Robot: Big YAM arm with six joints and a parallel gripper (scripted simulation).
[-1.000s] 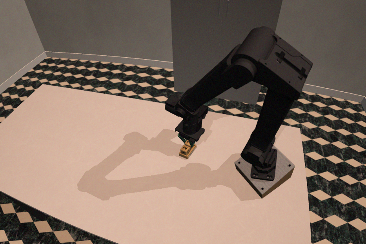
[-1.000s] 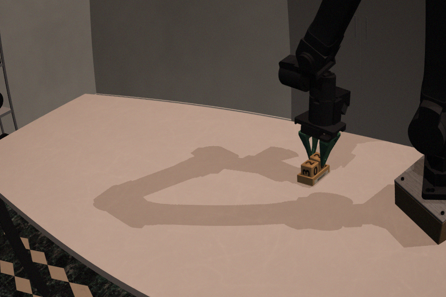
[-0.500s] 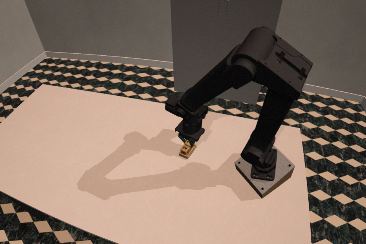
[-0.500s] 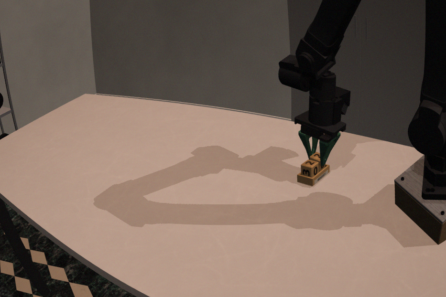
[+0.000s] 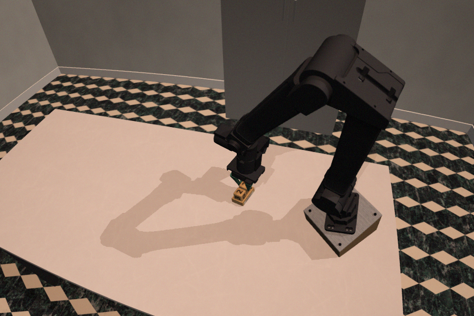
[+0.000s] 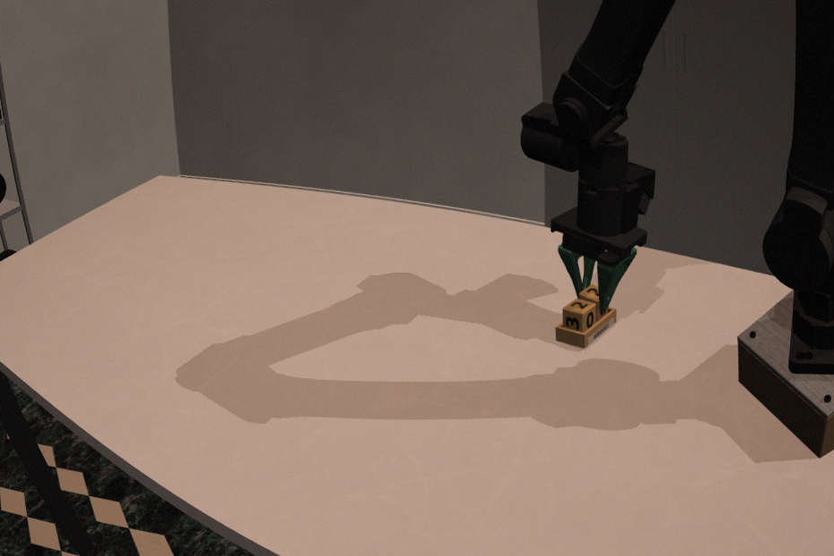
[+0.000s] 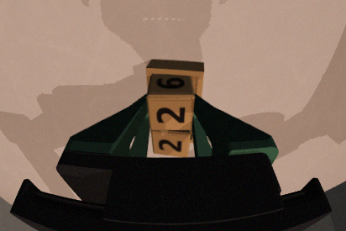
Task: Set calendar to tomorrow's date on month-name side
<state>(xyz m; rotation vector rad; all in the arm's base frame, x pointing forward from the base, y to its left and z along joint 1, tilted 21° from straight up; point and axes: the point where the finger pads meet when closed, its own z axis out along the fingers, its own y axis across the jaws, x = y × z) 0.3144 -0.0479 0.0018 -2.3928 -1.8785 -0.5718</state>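
Now: the tray 2 cm to the left of my hand and 3 cm below it.
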